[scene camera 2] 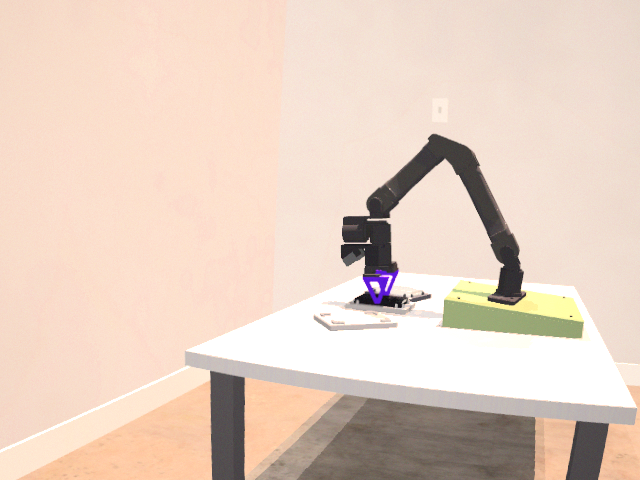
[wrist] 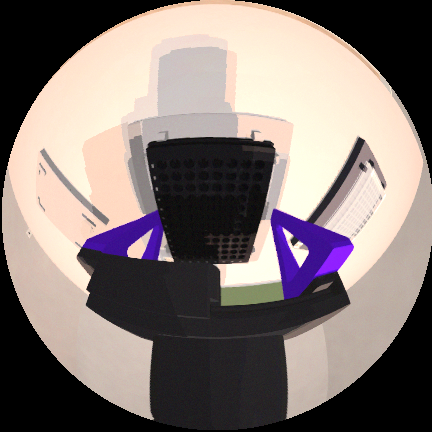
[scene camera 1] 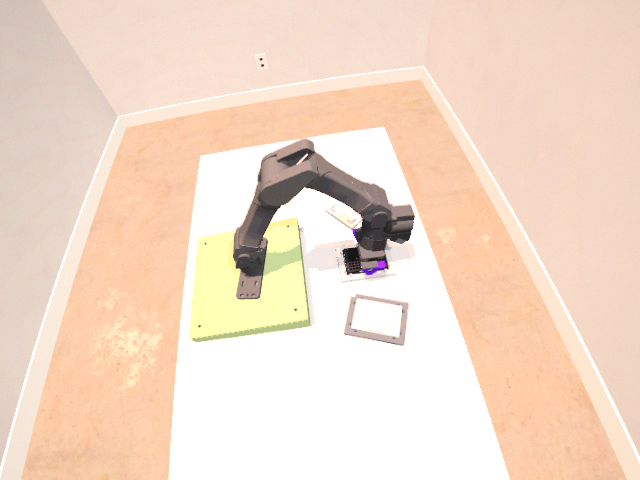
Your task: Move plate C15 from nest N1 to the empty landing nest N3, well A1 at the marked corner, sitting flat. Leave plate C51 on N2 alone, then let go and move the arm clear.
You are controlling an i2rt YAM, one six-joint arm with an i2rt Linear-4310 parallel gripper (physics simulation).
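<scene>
A black well plate [scene camera 1: 352,260] [scene camera 2: 397,300] [wrist: 210,190] sits in the white middle nest [scene camera 1: 340,266] [scene camera 2: 382,308] [wrist: 277,131]. My gripper [scene camera 1: 365,253] [scene camera 2: 381,298] [wrist: 217,214] is open and points down, low over this plate, with one purple finger beside each long side. Whether the fingers touch it is unclear. A white plate [scene camera 1: 377,317] [wrist: 362,207] sits in the grey nest [scene camera 1: 349,320] [scene camera 2: 421,297] [wrist: 350,170]. A pale, empty nest [scene camera 1: 343,217] [scene camera 2: 356,324] [wrist: 60,192] lies on the other side. Plate labels, nest labels and corner marks are not legible.
The arm's base stands on a yellow-green block [scene camera 1: 217,289] [scene camera 2: 511,322] [wrist: 250,294] at one side of the white table [scene camera 1: 320,413] [scene camera 2: 413,366]. The arm hides part of the black plate and an end of the empty nest in the first scene view.
</scene>
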